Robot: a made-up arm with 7 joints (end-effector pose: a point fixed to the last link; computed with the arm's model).
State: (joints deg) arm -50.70 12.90 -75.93 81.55 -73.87 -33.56 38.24
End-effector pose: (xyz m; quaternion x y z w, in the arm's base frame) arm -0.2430 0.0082 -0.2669 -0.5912 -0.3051 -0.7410 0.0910
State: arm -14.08 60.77 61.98 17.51 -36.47 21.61 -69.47
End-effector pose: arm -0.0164 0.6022 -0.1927 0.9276 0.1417 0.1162 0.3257
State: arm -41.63 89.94 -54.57 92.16 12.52 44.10 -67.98
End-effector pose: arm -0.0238 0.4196 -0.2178 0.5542 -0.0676 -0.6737 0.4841
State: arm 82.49 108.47 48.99 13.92 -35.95 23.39 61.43
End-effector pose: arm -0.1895 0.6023 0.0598 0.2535 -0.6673 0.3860 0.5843
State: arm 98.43 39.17 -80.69 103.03 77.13 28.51 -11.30
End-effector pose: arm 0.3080 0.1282 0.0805 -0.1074 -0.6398 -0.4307 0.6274
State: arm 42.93 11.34 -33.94 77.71 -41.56 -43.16 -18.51
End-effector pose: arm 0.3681 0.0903 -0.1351 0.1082 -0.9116 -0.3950 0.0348
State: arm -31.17 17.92 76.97 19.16 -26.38 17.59 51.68
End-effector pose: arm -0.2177 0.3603 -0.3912 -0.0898 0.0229 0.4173 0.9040
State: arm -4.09 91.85 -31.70 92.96 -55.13 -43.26 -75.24
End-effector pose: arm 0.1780 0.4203 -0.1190 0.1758 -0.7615 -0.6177 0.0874
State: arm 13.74 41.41 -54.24 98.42 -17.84 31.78 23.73
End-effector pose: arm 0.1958 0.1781 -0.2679 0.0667 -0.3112 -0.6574 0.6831
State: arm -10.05 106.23 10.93 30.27 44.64 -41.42 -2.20
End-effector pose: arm 0.1334 0.5924 0.1316 0.6127 -0.6498 -0.2012 0.4023
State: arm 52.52 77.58 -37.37 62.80 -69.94 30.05 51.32
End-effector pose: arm 0.2517 0.4936 0.0021 0.6648 0.1362 -0.3271 0.6576
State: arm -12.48 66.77 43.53 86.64 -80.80 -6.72 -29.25
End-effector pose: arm 0.1592 0.4760 -0.0142 0.8482 -0.2526 -0.4642 0.0355
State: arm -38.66 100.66 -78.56 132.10 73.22 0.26 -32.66
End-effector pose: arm -0.0565 0.3082 -0.1222 -0.0264 0.1601 -0.1406 0.9767
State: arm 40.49 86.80 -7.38 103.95 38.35 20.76 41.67
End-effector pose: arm 0.1865 0.3733 0.1062 0.1439 -0.6099 -0.4802 0.6138
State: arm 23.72 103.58 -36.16 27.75 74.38 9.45 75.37
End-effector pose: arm 0.0536 0.6225 0.0827 0.0213 -0.4902 -0.0546 0.8696
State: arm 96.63 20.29 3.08 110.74 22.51 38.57 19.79
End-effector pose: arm 0.1668 0.2246 0.2253 -0.0146 -0.9718 -0.2135 0.0991
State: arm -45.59 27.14 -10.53 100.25 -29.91 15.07 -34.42
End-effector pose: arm -0.0216 0.2196 -0.3178 0.3907 -0.4289 -0.3375 0.7413
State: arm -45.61 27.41 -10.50 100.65 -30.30 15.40 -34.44
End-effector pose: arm -0.0206 0.2202 -0.3163 0.3938 -0.4301 -0.3405 0.7375
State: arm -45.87 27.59 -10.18 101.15 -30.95 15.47 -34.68
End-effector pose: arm -0.0204 0.2212 -0.3144 0.3992 -0.4332 -0.3430 0.7316
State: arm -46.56 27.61 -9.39 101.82 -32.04 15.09 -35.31
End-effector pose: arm -0.0215 0.2228 -0.3116 0.4082 -0.4393 -0.3446 0.7223
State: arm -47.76 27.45 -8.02 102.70 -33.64 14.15 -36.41
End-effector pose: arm -0.0242 0.2252 -0.3077 0.4214 -0.4490 -0.3452 0.7083
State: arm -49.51 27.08 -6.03 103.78 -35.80 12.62 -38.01
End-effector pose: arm -0.0287 0.2286 -0.3027 0.4387 -0.4619 -0.3454 0.6891
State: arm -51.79 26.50 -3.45 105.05 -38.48 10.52 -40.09
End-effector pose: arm -0.0350 0.2328 -0.2962 0.4592 -0.4774 -0.3458 0.6646
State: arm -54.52 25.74 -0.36 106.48 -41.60 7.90 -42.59
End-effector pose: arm -0.0428 0.2380 -0.2884 0.4815 -0.4946 -0.3474 0.6347
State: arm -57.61 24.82 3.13 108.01 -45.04 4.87 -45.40
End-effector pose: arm -0.0519 0.2440 -0.2792 0.5036 -0.5122 -0.3513 0.6005
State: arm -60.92 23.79 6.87 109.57 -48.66 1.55 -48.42
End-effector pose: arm -0.0618 0.2504 -0.2688 0.5236 -0.5294 -0.3581 0.5633
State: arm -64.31 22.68 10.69 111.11 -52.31 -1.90 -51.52
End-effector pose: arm -0.0720 0.2568 -0.2574 0.5398 -0.5453 -0.3680 0.5253
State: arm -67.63 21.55 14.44 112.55 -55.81 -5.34 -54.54
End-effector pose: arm -0.0821 0.2631 -0.2456 0.5510 -0.5594 -0.3804 0.4887
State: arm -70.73 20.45 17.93 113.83 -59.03 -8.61 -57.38
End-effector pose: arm -0.0915 0.2688 -0.2339 0.5572 -0.5715 -0.3943 0.4556
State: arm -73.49 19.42 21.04 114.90 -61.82 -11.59 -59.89
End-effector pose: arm -0.0998 0.2737 -0.2230 0.5589 -0.5812 -0.4083 0.4279
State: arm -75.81 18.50 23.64 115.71 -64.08 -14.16 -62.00
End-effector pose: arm -0.1069 0.2776 -0.2135 0.5577 -0.5887 -0.4208 0.4066
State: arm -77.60 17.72 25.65 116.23 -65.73 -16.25 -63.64
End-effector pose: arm -0.1127 0.2806 -0.2061 0.5551 -0.5939 -0.4305 0.3923
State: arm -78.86 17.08 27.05 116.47 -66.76 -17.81 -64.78
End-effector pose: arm -0.1173 0.2826 -0.2010 0.5524 -0.5969 -0.4367 0.3845
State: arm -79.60 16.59 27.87 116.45 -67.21 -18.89 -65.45
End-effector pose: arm -0.1206 0.2837 -0.1984 0.5504 -0.5981 -0.4392 0.3825
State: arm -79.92 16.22 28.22 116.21 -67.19 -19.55 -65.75
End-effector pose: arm -0.1231 0.2841 -0.1977 0.5496 -0.5979 -0.4386 0.3849
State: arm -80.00 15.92 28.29 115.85 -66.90 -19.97 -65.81
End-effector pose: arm -0.1251 0.2841 -0.1983 0.5492 -0.5967 -0.4362 0.3899
